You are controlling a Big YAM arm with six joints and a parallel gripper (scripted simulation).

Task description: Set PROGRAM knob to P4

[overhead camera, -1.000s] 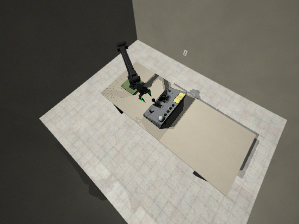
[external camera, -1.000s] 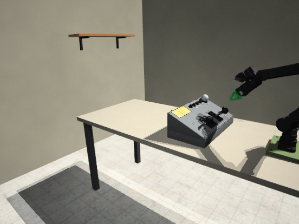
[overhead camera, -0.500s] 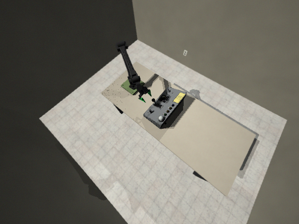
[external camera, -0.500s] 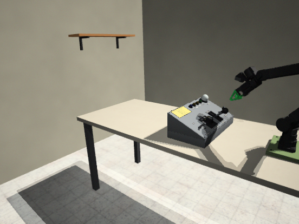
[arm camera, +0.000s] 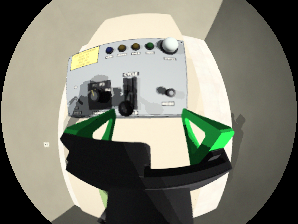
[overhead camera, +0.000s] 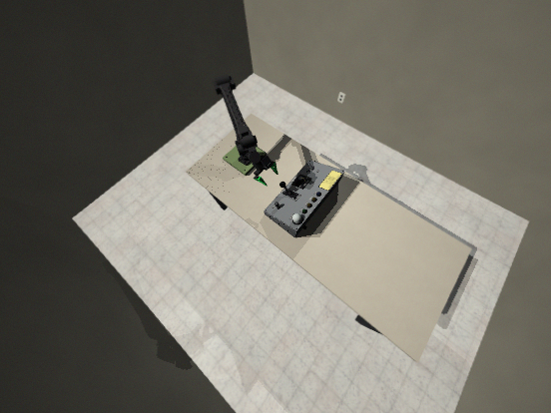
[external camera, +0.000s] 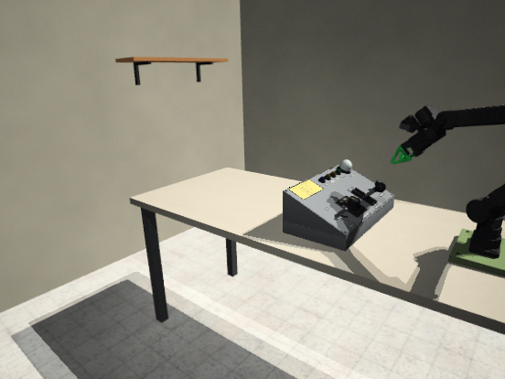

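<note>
Now: the grey console 140 mm ahead of my hand, 110 mm to the left of it and 160 mm below it. The rest, counted from my hand: toggle: 110 mm ahead, 290 mm to the left, 150 mm below; then black lever: 70 mm ahead, 50 mm to the left, 130 mm below.
</note>
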